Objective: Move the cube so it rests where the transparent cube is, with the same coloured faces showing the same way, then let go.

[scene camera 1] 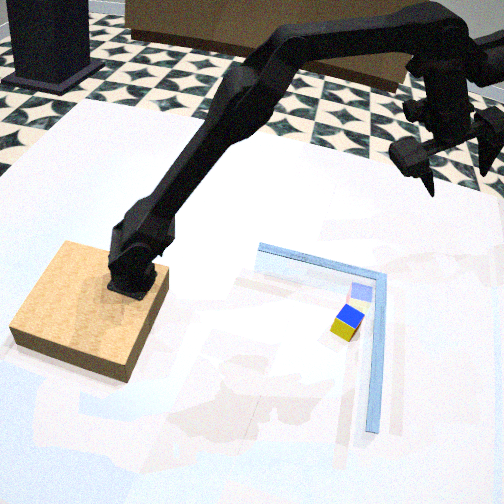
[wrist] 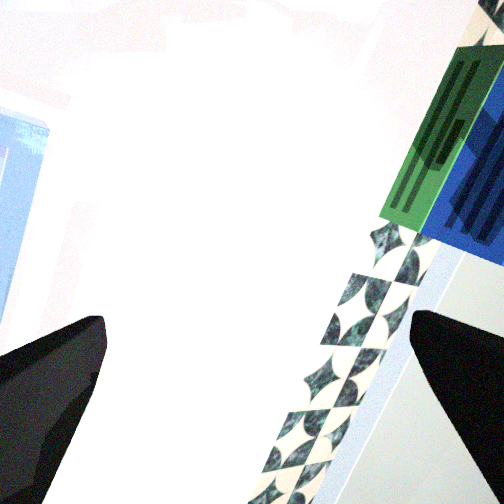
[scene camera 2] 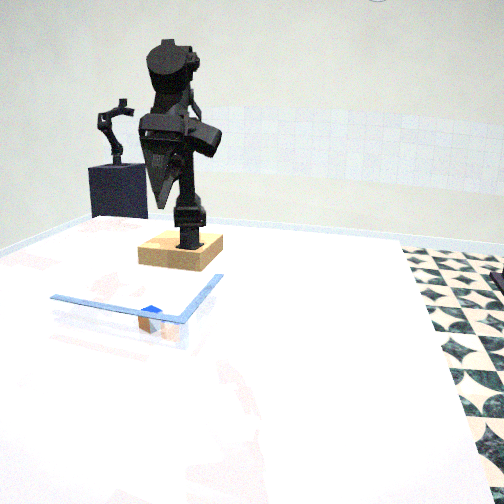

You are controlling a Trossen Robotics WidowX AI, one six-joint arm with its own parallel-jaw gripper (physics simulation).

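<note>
The cube (scene camera 1: 348, 322) sits on the white table with its blue face up and a yellow side towards the camera, inside the corner of a light blue L-shaped border (scene camera 1: 373, 330). The transparent target cube (scene camera 1: 361, 293) lies just behind it, touching or nearly so. In scene camera 2 the cube (scene camera 2: 150, 318) shows a blue top and a tan side. My gripper (scene camera 1: 428, 160) hangs high in the air, far above and to the right of the cube, open and empty. In the wrist view the two dark fingertips (wrist: 250, 400) are wide apart with nothing between them.
The arm stands on a wooden block (scene camera 1: 90, 308) at the table's left. A green and blue box (wrist: 455, 150) shows off the table in the wrist view. A dark pedestal (scene camera 1: 50, 45) stands on the chequered floor beyond the table.
</note>
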